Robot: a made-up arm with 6 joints.
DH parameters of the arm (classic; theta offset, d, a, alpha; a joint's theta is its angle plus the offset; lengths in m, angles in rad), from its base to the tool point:
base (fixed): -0.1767 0 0.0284 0
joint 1: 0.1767 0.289 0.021 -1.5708
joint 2: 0.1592 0 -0.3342 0
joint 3: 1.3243 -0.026 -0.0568 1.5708
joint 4: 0 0.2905 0.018 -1.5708
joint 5: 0 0.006 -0.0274 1.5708
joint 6: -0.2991 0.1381 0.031 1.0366
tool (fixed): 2.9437 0.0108 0 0
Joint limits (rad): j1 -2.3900..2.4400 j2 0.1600..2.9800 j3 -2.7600..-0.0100 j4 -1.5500..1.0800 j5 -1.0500..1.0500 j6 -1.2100..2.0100
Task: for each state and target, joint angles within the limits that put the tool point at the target. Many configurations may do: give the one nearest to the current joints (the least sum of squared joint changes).
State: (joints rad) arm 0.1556 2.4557 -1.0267 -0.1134 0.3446 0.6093
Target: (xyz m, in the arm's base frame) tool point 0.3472 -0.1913 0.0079
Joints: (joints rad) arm -0.4246 2.5518 -1.0362 -0.2308 0.3726 0.5596
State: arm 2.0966 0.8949 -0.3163 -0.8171 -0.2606 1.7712
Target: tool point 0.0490 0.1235 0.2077
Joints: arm 1.7458 1.3951 -0.0100 -0.7971 0.3691 1.6908
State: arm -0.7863 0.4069 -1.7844 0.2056 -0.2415 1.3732
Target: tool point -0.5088 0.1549 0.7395
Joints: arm -0.3028 0.1600 -2.0620 0.2536 -0.3660 1.3769
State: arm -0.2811 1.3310 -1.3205 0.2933 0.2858 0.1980
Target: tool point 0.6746 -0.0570 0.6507
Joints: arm -0.0368 2.0591 -2.0970 0.2877 -0.0430 0.1938
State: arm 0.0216 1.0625 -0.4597 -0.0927 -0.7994 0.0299
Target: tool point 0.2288 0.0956 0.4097
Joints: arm 0.4961 0.8566 -0.0100 -0.3198 -0.8349 0.1037
